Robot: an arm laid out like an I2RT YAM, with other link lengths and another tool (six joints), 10 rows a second.
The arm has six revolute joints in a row. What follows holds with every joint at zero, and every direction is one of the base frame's. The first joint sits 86.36 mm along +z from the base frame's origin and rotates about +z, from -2.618 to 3.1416 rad. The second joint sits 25 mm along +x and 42.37 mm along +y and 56.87 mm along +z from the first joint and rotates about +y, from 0 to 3.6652 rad. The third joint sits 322.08 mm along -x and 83.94 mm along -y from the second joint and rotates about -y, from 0 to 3.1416 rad. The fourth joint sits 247.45 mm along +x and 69.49 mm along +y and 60.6 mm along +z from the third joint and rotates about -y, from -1.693 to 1.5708 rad. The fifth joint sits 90.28 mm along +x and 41.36 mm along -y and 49.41 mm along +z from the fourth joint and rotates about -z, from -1.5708 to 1.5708 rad. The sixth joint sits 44.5 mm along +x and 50.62 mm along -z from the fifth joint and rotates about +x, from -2.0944 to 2.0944 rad. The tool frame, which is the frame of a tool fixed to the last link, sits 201 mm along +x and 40 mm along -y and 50 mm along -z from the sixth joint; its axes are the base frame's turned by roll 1.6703, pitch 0.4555 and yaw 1.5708 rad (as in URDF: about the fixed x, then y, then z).
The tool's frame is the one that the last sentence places.
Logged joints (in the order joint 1, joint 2, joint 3, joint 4, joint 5, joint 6), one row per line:
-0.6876 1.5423 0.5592 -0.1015 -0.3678 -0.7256
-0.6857 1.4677 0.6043 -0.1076 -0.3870 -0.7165
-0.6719 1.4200 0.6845 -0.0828 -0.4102 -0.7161
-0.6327 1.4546 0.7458 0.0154 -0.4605 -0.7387
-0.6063 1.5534 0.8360 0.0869 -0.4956 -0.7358
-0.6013 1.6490 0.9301 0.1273 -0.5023 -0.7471
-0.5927 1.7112 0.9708 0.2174 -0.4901 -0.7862
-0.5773 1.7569 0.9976 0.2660 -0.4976 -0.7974
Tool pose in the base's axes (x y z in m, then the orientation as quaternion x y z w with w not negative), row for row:
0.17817 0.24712 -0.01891 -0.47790 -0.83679 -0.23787 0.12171
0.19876 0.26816 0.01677 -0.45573 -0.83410 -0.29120 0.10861
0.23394 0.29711 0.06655 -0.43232 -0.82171 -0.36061 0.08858
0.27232 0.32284 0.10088 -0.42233 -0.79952 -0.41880 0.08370
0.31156 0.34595 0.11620 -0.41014 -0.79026 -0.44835 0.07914
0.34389 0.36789 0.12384 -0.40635 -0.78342 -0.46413 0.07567
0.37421 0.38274 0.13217 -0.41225 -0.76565 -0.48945 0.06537
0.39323 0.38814 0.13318 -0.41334 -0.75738 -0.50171 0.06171
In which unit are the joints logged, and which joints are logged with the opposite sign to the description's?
The joints are logged in radians. Opposite sign: joint 1, joint 6.
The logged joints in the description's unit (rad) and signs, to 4 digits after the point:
0.6876 1.5423 0.5592 -0.1015 -0.3678 0.7256
0.6857 1.4677 0.6043 -0.1076 -0.3870 0.7165
0.6719 1.4200 0.6845 -0.0828 -0.4102 0.7161
0.6327 1.4546 0.7458 0.0154 -0.4605 0.7387
0.6063 1.5534 0.8360 0.0869 -0.4956 0.7358
0.6013 1.6490 0.9301 0.1273 -0.5023 0.7471
0.5927 1.7112 0.9708 0.2174 -0.4901 0.7862
0.5773 1.7569 0.9976 0.2660 -0.4976 0.7974

